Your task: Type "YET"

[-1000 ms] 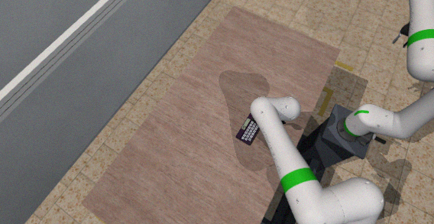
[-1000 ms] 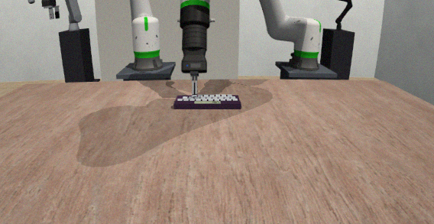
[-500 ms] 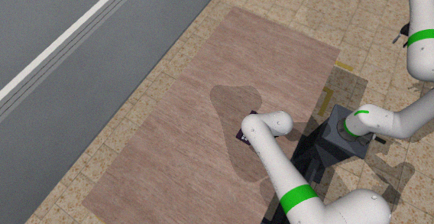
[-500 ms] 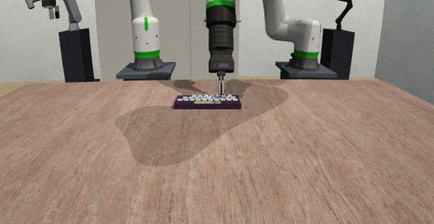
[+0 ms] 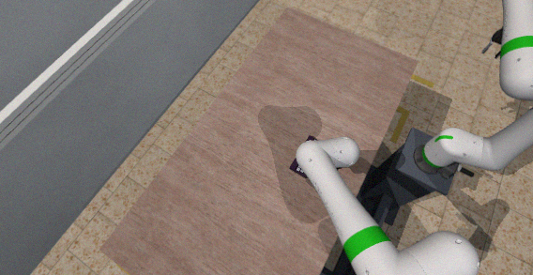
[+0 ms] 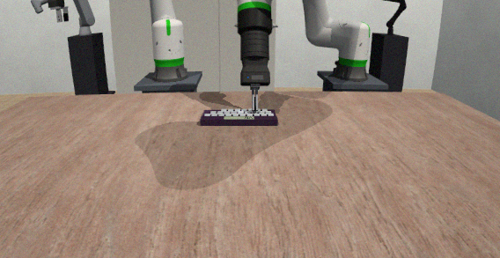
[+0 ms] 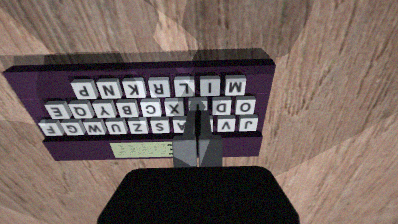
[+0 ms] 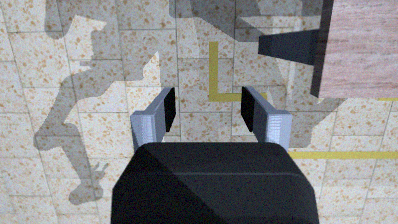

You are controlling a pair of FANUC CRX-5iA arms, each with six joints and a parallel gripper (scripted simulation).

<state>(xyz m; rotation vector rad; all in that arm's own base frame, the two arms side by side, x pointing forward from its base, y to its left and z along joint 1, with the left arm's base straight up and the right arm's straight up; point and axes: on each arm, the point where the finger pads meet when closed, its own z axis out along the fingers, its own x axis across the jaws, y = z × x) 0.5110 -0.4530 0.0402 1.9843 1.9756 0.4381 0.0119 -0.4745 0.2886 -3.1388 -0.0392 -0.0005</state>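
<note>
Now: the key 30 mm below my left hand, 20 mm ahead of it and 10 mm to the right of it.
</note>
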